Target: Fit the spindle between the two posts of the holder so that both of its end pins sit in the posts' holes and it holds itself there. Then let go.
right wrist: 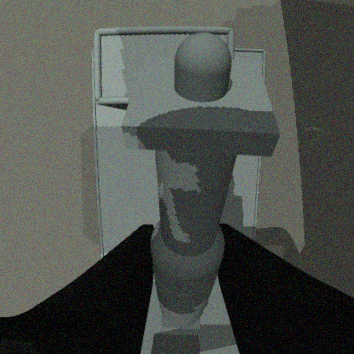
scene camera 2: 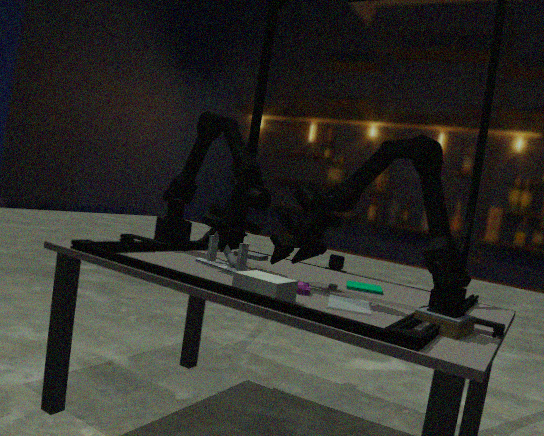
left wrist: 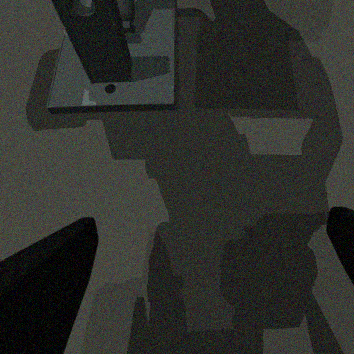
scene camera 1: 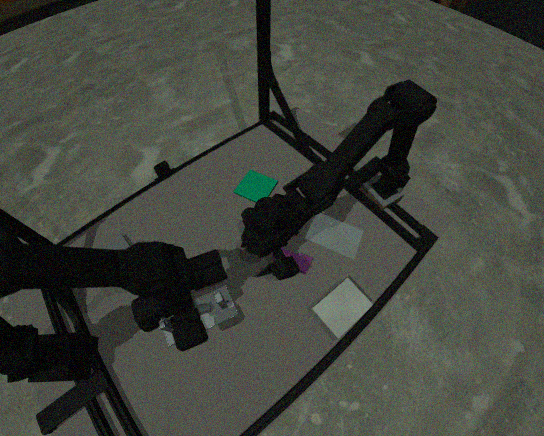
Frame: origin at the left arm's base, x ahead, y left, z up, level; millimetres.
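Seen in the pictures: left gripper, between the fingertips: (scene camera 2: 281,262) (left wrist: 213,224) (scene camera 1: 250,261); right gripper, between the fingertips: (right wrist: 183,234) (scene camera 2: 224,252) (scene camera 1: 186,314); left arm's base, origin of its link: (scene camera 2: 445,312) (scene camera 1: 384,188); right arm's base, origin of its link: (scene camera 2: 174,219) (scene camera 1: 50,357).
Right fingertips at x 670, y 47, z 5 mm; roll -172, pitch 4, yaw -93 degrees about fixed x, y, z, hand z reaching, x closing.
Pixels of each thing's top centre, then the offset from my right fingertips to it.
- white block, centre of its top: (scene camera 2: 266,276) (scene camera 1: 343,306) dx -328, dy +168, dz +6 mm
- pale slab, centre of its top: (scene camera 2: 349,303) (scene camera 1: 334,234) dx -448, dy -10, dz -39 mm
- purple piece, centre of its top: (scene camera 2: 302,285) (scene camera 1: 292,257) dx -300, dy -9, dz -29 mm
- green plate, centre of its top: (scene camera 2: 364,285) (scene camera 1: 255,185) dx -332, dy -272, dz -35 mm
The grey spindle (right wrist: 187,200) (scene camera 2: 231,256) has a square flange and a domed end pin. It is tilted, with the domed pin towards the right wrist camera. My right gripper (right wrist: 183,234) (scene camera 2: 230,246) is shut on its collared part, low over the holder. The holder's pale baseplate (right wrist: 127,200) (left wrist: 155,95) (scene camera 1: 227,311) lies under it. Two upright posts (scene camera 2: 243,256) show in scene camera 2, with the spindle around their gap. Whether either pin touches a hole is hidden. My left gripper (left wrist: 213,224) (scene camera 2: 284,261) is open and empty, above the table beside the holder.
A white block (scene camera 1: 344,307) (scene camera 2: 265,286) stands near the table edge. A pale slab (scene camera 1: 340,237) (scene camera 2: 350,304), a purple piece (scene camera 1: 303,261) (scene camera 2: 303,288) and a green plate (scene camera 1: 255,186) (scene camera 2: 365,287) lie towards the left arm's side. Black rails (scene camera 1: 320,372) border the table.
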